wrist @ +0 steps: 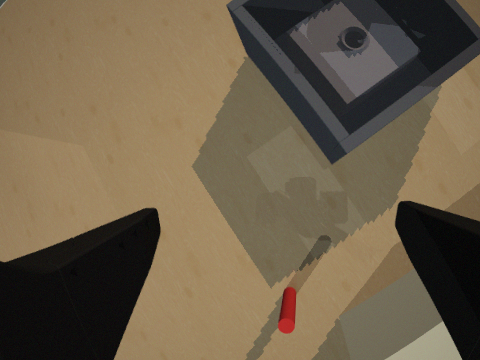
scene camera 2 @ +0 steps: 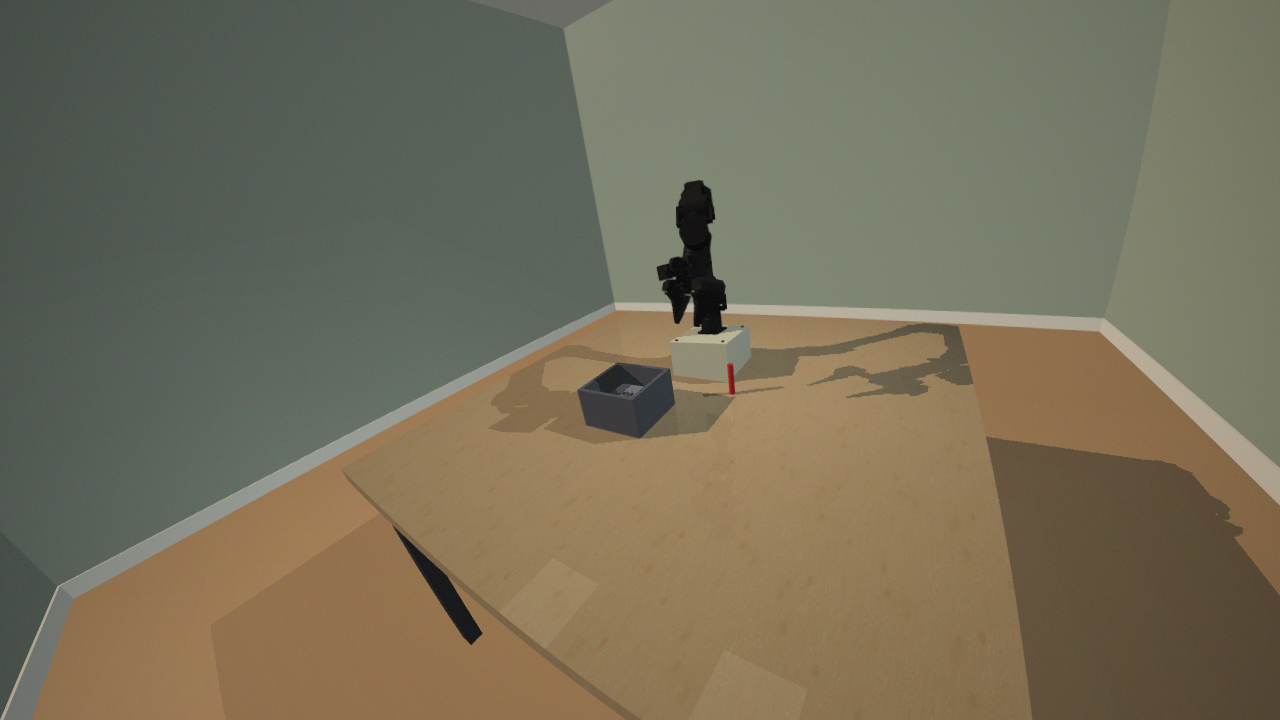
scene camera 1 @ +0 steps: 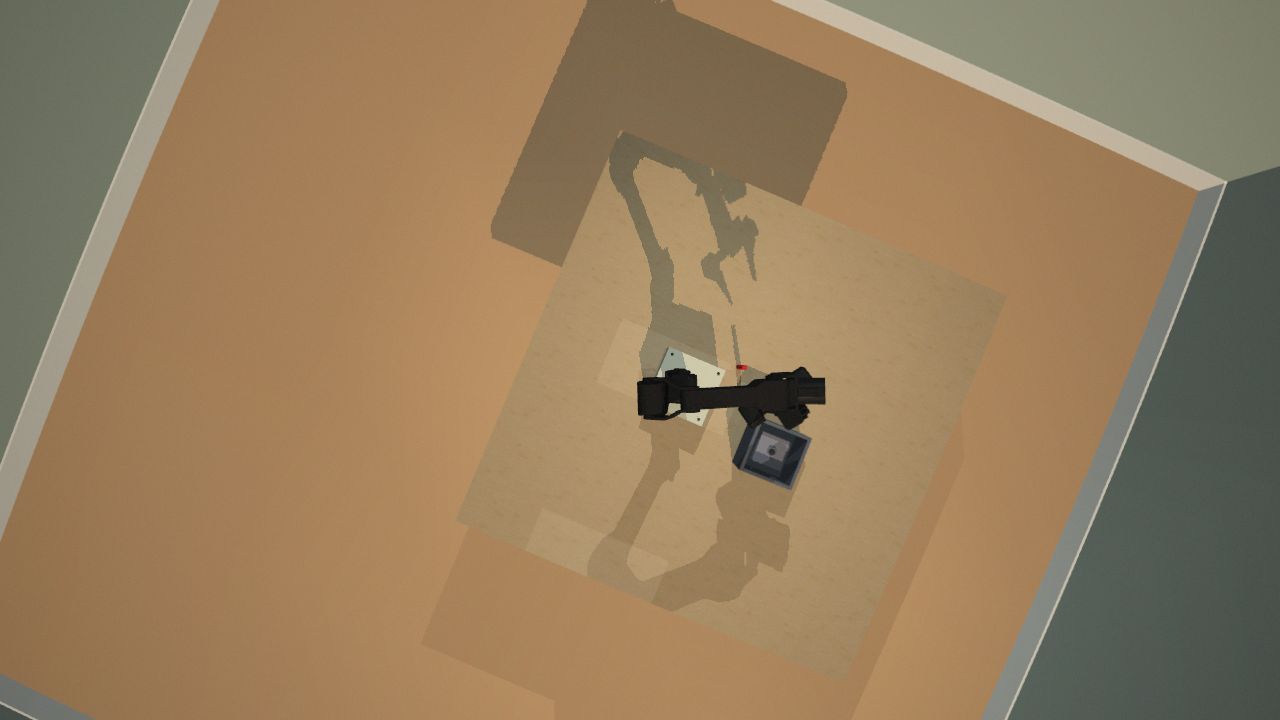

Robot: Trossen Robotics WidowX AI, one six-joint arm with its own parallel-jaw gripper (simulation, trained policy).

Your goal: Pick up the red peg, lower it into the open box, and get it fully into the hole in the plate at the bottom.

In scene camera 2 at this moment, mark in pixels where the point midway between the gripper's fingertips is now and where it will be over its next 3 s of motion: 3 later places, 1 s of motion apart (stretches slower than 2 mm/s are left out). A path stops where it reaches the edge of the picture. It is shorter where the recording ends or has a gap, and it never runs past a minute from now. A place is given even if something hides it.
My gripper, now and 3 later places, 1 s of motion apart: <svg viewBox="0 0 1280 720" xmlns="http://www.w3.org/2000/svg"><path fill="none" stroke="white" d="M686 325L713 357L727 382L710 365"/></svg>
